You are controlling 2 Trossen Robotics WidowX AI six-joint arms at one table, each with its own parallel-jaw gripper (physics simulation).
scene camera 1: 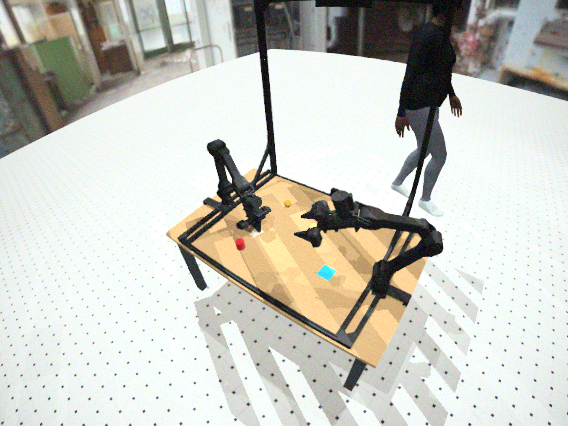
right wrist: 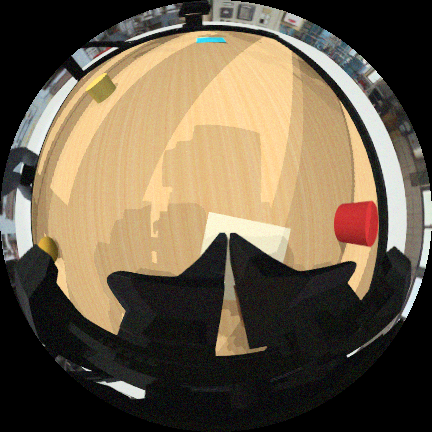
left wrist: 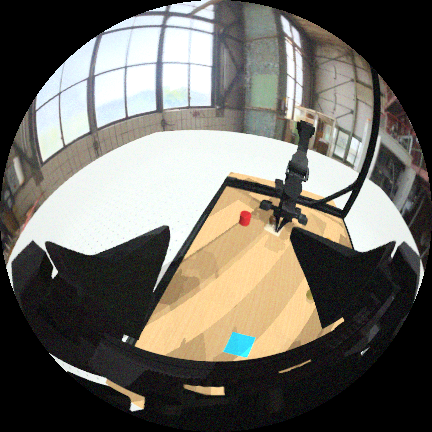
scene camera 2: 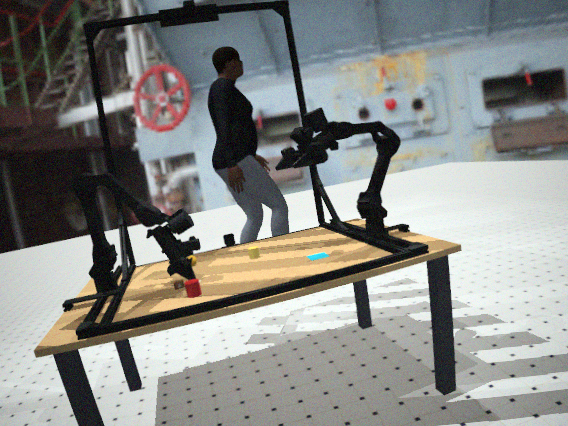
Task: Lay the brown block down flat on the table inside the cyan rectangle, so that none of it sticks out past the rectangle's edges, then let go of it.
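Pixels of known places: left gripper, fingertip midpoint: [scene camera 1: 297, 225] [left wrist: 233, 232] [scene camera 2: 284, 168]; right gripper, fingertip midpoint: [scene camera 1: 259, 231] [right wrist: 226, 237] [left wrist: 275, 231]; left arm's base at its link origin: [scene camera 1: 379, 289] [scene camera 2: 376, 234]; right arm's base at its link origin: [scene camera 1: 227, 202] [scene camera 2: 107, 290].
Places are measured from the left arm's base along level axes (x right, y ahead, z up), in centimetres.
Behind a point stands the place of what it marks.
The small brown block [scene camera 2: 178, 284] {y 67.5, x 20.7, z -0.4 cm} lies on the table just left of the red cylinder [scene camera 2: 193, 287] {y 67.1, x 7.8, z 1.0 cm} [scene camera 1: 240, 243] {y 65.6, x 8.7, z 2.3 cm} [right wrist: 356, 228] {y 66.0, x 11.9, z 1.3 cm}. My right gripper [scene camera 1: 254, 226] {y 61.3, x 22.1, z -1.8 cm} [scene camera 2: 186, 274] [left wrist: 275, 231] {y 61.3, x 22.1, z -1.8 cm} [right wrist: 226, 237] {y 61.3, x 22.1, z -1.8 cm} points down close beside it. Its fingers are shut with nothing between them, over a pale patch [right wrist: 257, 235] {y 62.3, x 20.0, z -1.8 cm}. The block is hidden in the right wrist view. The cyan rectangle [scene camera 1: 326, 272] {y 23.7, x 5.2, z -1.8 cm} [scene camera 2: 318, 256] {y 23.9, x 4.7, z -1.8 cm} [left wrist: 239, 344] {y 23.8, x 5.2, z -1.8 cm} [right wrist: 210, 39] {y 24.2, x 5.3, z -1.8 cm} lies far off toward the other arm. My left gripper [scene camera 1: 299, 225] {y 34.6, x 0.0, z 29.3 cm} [scene camera 2: 280, 166] {y 34.6, x 0.0, z 29.3 cm} [left wrist: 233, 232] {y 34.6, x 0.0, z 29.3 cm} is open and empty, high above the table's middle.
A yellow block [scene camera 2: 253, 252] {y 35.8, x 27.1, z 0.5 cm} [right wrist: 100, 87] {y 36.6, x 28.3, z 0.6 cm} and an ochre ball [scene camera 1: 287, 203] {y 52.9, x 43.5, z 1.1 cm} [right wrist: 48, 246] {y 53.4, x 42.9, z 0.4 cm} lie at the back. A black frame [scene camera 1: 265, 84] {y 70.1, x 70.5, z 58.3 cm} surrounds the table. A person [scene camera 1: 426, 84] [scene camera 2: 236, 127] walks past its far side.
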